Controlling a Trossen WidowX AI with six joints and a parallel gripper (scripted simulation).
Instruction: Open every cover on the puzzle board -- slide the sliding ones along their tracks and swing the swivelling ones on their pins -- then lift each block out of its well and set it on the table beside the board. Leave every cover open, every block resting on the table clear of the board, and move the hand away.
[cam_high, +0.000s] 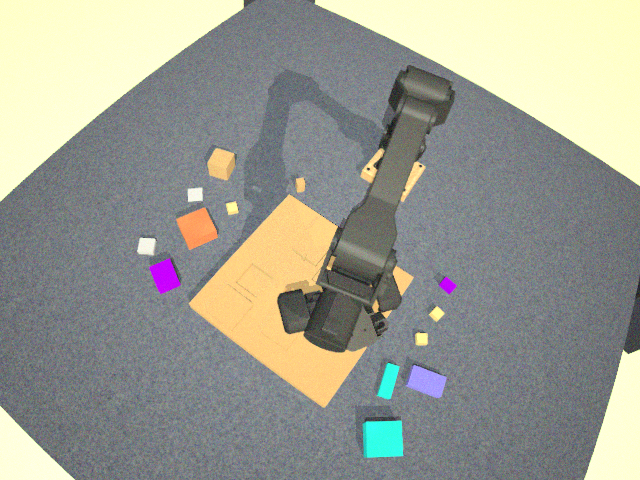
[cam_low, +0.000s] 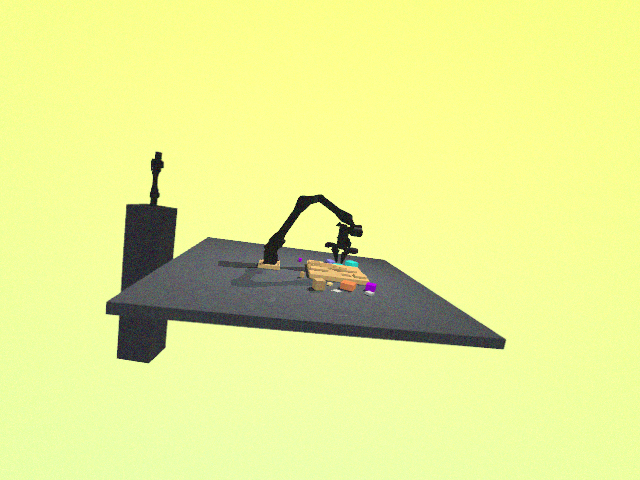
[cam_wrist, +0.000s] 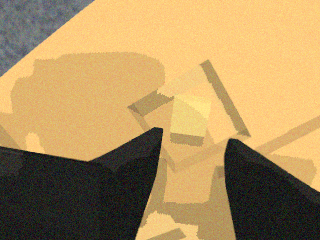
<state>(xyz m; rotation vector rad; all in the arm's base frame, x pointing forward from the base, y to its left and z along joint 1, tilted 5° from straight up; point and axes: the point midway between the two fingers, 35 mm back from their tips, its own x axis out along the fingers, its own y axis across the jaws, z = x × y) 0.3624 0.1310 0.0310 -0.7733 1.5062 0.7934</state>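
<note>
Now: the tan cube 390 mm to the right of my gripper tip, 100 mm behind it and 30 mm below it. From my gripper tip the other things lie so: cyan cube: 200 mm to the left, 90 mm ahead, 30 mm below; then lilac block: 200 mm to the left, 40 mm below, 40 mm behind; then cyan bar: 140 mm to the left, 40 mm below, 10 mm ahead.
</note>
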